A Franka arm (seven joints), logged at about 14 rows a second.
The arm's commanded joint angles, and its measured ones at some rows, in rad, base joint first. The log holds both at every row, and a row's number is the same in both.
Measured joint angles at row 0: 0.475, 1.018, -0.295, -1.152, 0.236, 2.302, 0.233
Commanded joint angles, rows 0 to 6: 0.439, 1.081, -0.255, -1.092, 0.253, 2.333, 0.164; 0.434, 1.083, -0.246, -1.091, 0.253, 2.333, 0.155; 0.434, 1.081, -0.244, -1.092, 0.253, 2.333, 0.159; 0.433, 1.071, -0.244, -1.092, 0.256, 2.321, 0.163; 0.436, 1.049, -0.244, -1.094, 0.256, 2.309, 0.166; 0.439, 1.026, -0.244, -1.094, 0.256, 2.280, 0.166; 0.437, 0.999, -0.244, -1.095, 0.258, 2.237, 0.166
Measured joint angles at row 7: 0.450, 1.049, -0.262, -1.108, 0.236, 2.313, 0.189
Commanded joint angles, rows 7 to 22: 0.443, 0.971, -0.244, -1.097, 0.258, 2.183, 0.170; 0.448, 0.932, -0.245, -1.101, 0.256, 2.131, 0.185; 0.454, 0.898, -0.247, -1.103, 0.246, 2.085, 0.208; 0.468, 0.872, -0.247, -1.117, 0.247, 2.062, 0.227; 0.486, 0.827, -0.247, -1.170, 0.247, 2.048, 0.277; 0.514, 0.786, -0.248, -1.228, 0.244, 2.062, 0.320; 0.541, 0.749, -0.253, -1.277, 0.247, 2.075, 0.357; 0.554, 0.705, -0.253, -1.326, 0.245, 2.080, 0.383; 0.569, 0.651, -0.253, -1.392, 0.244, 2.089, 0.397; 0.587, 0.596, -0.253, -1.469, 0.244, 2.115, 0.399; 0.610, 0.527, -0.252, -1.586, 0.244, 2.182, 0.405; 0.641, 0.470, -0.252, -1.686, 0.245, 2.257, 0.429; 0.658, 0.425, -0.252, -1.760, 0.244, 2.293, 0.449; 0.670, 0.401, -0.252, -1.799, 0.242, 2.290, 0.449; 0.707, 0.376, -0.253, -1.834, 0.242, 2.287, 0.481; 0.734, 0.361, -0.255, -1.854, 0.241, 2.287, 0.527
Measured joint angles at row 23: 0.677, 0.456, -0.252, -1.723, 0.238, 2.252, 0.460
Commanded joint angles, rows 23 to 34: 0.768, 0.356, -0.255, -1.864, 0.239, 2.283, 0.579; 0.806, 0.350, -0.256, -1.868, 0.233, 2.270, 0.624; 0.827, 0.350, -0.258, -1.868, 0.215, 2.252, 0.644; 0.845, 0.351, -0.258, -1.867, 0.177, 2.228, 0.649; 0.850, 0.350, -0.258, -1.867, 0.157, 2.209, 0.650; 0.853, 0.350, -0.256, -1.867, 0.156, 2.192, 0.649; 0.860, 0.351, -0.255, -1.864, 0.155, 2.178, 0.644; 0.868, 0.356, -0.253, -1.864, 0.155, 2.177, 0.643; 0.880, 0.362, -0.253, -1.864, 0.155, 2.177, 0.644; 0.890, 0.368, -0.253, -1.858, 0.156, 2.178, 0.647; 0.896, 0.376, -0.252, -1.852, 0.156, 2.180, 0.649; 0.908, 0.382, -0.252, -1.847, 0.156, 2.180, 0.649
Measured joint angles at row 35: 0.882, 0.378, -0.249, -1.848, 0.173, 2.184, 0.638
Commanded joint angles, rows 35 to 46: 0.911, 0.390, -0.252, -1.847, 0.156, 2.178, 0.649; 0.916, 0.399, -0.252, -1.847, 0.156, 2.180, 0.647; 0.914, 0.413, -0.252, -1.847, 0.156, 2.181, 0.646; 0.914, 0.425, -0.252, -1.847, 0.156, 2.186, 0.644; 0.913, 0.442, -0.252, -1.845, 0.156, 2.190, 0.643; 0.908, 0.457, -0.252, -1.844, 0.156, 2.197, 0.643; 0.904, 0.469, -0.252, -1.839, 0.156, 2.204, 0.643; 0.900, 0.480, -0.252, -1.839, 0.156, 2.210, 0.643; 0.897, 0.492, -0.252, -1.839, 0.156, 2.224, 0.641; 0.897, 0.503, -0.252, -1.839, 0.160, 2.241, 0.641; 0.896, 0.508, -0.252, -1.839, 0.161, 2.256, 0.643; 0.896, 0.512, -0.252, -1.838, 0.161, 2.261, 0.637
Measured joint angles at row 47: 0.902, 0.504, -0.255, -1.847, 0.173, 2.246, 0.638
